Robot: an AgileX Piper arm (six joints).
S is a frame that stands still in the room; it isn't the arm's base.
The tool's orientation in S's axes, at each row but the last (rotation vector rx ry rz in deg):
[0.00, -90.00, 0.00]
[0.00, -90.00, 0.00]
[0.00, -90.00, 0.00]
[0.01, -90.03, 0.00]
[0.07, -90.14, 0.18]
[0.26, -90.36, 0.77]
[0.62, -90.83, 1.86]
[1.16, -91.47, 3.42]
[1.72, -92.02, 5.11]
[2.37, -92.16, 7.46]
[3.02, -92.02, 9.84]
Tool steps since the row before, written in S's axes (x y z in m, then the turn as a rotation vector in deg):
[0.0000, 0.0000, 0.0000, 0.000, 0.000, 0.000]
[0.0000, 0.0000, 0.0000, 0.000, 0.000, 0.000]
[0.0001, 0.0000, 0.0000, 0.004, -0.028, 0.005]
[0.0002, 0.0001, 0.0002, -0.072, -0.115, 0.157]
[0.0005, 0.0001, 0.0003, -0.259, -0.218, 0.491]
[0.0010, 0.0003, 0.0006, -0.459, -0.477, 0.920]
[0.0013, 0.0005, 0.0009, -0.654, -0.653, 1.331]
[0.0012, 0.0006, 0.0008, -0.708, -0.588, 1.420]
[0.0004, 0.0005, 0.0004, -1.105, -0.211, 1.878]
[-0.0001, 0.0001, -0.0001, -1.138, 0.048, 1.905]
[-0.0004, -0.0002, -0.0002, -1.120, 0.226, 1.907]
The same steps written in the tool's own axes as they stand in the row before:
[0.0000, 0.0000, 0.0000, 0.000, 0.000, 0.000]
[0.0000, 0.0000, 0.0000, 0.000, 0.000, 0.000]
[0.0000, 0.0000, -0.0001, 0.005, -0.028, -0.004]
[0.0002, 0.0001, -0.0002, 0.157, -0.115, 0.072]
[0.0003, 0.0001, -0.0005, 0.491, -0.218, 0.258]
[0.0006, 0.0003, -0.0010, 0.920, -0.477, 0.459]
[0.0009, 0.0005, -0.0013, 1.332, -0.653, 0.652]
[0.0008, 0.0005, -0.0012, 1.424, -0.588, 0.701]
[0.0004, 0.0005, -0.0005, 1.909, -0.201, 1.052]
[-0.0001, 0.0001, 0.0001, 1.952, 0.059, 1.055]
[-0.0002, -0.0001, 0.0004, 1.966, 0.232, 1.012]

